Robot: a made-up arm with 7 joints.
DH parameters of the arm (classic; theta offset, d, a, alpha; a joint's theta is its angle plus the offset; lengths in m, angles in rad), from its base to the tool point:
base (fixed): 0 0 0 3.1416
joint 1: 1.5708 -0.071 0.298 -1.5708
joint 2: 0 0.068 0.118 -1.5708
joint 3: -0.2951 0 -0.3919 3.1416
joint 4: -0.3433 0 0.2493 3.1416
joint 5: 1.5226 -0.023 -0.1 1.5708
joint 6: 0 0.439 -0.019 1.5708
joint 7: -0.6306 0 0.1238 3.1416
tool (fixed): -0.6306 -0.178 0 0
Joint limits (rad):
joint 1: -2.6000..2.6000
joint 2: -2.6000..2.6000
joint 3: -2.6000..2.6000
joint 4: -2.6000..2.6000
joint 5: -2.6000..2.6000
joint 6: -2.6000..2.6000
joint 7: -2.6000..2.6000
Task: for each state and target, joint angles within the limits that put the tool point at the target. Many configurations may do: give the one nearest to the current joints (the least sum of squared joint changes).
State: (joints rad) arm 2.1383 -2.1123 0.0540 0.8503 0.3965 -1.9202 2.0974
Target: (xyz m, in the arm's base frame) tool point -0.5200 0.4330 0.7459
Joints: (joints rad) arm 1.7478 -1.9409 -0.6301 1.4116 -0.0491 -1.8556 2.0417
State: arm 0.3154 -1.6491 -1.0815 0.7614 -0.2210 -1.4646 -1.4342
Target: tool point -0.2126 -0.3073 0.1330
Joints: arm -0.1708 -1.5335 -1.1980 0.0489 -0.1963 -1.2755 -1.1759
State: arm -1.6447 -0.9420 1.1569 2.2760 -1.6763 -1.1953 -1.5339
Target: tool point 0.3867 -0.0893 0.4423
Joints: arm -2.0933 -1.4329 1.1358 2.4013 -1.9753 -1.4109 -1.6135
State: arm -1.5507 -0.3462 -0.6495 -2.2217 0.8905 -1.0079 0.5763
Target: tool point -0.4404 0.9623 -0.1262
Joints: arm -2.2296 -0.3389 -0.9208 -2.1848 0.7889 -1.0208 0.7184
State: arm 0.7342 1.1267 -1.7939 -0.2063 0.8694 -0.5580 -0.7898
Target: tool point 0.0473 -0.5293 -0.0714
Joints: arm 0.5010 1.4063 -2.3805 0.8697 0.2163 -0.6089 -0.8447
